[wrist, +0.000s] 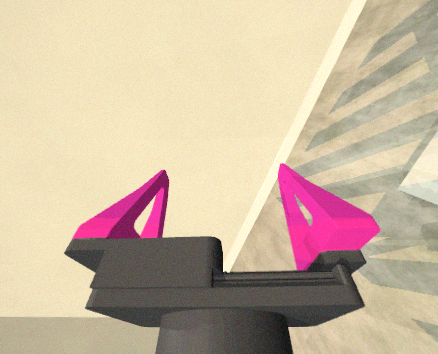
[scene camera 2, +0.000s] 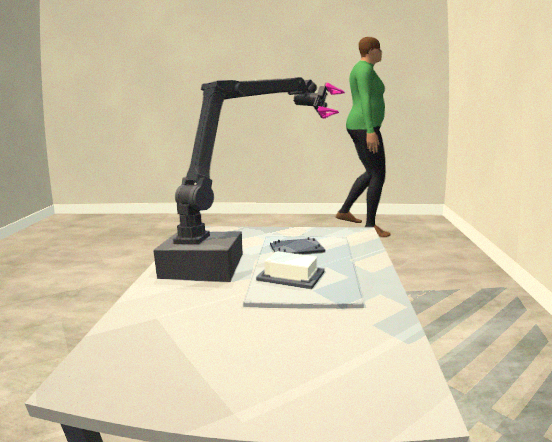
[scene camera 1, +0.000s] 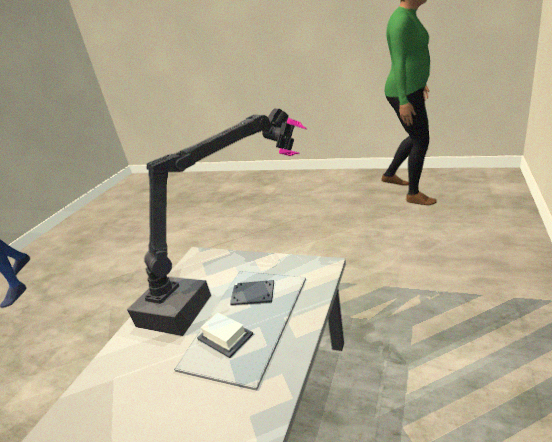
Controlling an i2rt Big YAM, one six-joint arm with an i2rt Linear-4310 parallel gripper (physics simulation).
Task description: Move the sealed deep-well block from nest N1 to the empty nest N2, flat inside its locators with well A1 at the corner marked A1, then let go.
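Pixels of known places: gripper, fingertip midpoint: (wrist: pixel 222 172) (scene camera 2: pixel 341 101) (scene camera 1: pixel 302 140); arm's base at its link origin: (scene camera 2: pixel 192 239) (scene camera 1: pixel 162 292).
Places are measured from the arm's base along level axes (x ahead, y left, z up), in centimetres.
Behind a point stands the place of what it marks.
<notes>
The cream sealed deep-well block (scene camera 1: pixel 223 331) @(z -2.0, x 33.5, y -10.0 cm) (scene camera 2: pixel 290 266) @(z -2.4, x 31.9, y -12.4 cm) sits in a dark nest (scene camera 1: pixel 231 350) @(z -6.0, x 37.6, y -13.7 cm) (scene camera 2: pixel 312 282) @(z -6.1, x 38.0, y -14.1 cm), the nearer of two on the board. The other dark nest (scene camera 1: pixel 252 292) @(z -6.1, x 31.6, y 14.4 cm) (scene camera 2: pixel 298 245) @(z -6.1, x 31.8, y 14.8 cm) is empty, farther back, with small locators at its corners. The N1, N2 and A1 markings cannot be read. My gripper (scene camera 1: pixel 303 140) @(z 42.0, x 46.6, y 50.3 cm) (scene camera 2: pixel 341 102) @(z 42.0, x 46.6, y 50.3 cm) (wrist: pixel 222 172) @(z 42.0, x 46.6, y 50.3 cm) is open and empty, high above the table and well away from both nests. Its magenta fingers point sideways toward the wall. The block and nests do not show in the wrist view.
A thin pale board (scene camera 1: pixel 210 367) @(z -7.3, x 33.3, y -20.9 cm) (scene camera 2: pixel 270 300) @(z -7.3, x 28.0, y -23.2 cm) lies under both nests on the white table (scene camera 1: pixel 150 400) @(z -8.6, x 20.1, y -36.9 cm) (scene camera 2: pixel 175 375) @(z -8.6, x 14.3, y -55.2 cm). The arm's dark base block (scene camera 1: pixel 167 305) @(z 0.7, x 7.5, y -6.2 cm) (scene camera 2: pixel 192 260) @(z -2.2, x 4.0, y -11.6 cm) stands left of it. A person in green (scene camera 1: pixel 410 55) (scene camera 2: pixel 367 95) is beyond the table. Blue legs (scene camera 1: pixel 10 272) show at the left edge.
</notes>
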